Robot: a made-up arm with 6 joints.
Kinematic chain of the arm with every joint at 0, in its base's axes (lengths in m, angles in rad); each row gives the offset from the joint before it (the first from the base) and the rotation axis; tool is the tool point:
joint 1: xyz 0 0 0.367 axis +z
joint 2: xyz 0 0 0 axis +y
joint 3: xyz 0 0 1.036 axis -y
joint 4: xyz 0 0 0 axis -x
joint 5: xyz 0.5 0 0 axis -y
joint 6: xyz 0 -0.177 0 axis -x
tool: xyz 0 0 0
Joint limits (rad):
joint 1: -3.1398..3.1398
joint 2: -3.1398..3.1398
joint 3: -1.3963..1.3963
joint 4: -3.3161..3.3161
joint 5: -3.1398..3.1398
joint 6: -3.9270..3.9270
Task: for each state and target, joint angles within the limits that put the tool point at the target. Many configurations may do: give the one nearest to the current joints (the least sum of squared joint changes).
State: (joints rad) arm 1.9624 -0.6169 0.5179 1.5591 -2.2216 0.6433
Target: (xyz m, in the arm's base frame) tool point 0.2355 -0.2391 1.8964
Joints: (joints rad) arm 2.3122 -0.2344 1.1767 1.5016 -2.2216 0.6433
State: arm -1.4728 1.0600 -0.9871 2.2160 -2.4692 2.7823
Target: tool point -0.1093 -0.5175 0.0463
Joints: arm -1.9991 1.7583 -1.3963 2.2818 -2.4692 2.7823
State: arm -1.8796 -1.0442 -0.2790 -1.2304 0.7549 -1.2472
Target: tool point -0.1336 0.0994 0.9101
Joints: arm -1.2660 -0.5225 -0.9835 -0.9866 0.7549 -1.2472
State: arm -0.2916 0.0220 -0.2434 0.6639 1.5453 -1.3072
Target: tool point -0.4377 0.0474 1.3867
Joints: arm -0.4382 -0.8666 -0.3208 0.6322 1.5453 -1.3072
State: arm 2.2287 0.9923 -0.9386 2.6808 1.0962 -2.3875
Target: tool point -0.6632 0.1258 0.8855
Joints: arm 2.7141 0.3975 -0.7937 2.7061 1.0962 -2.3875
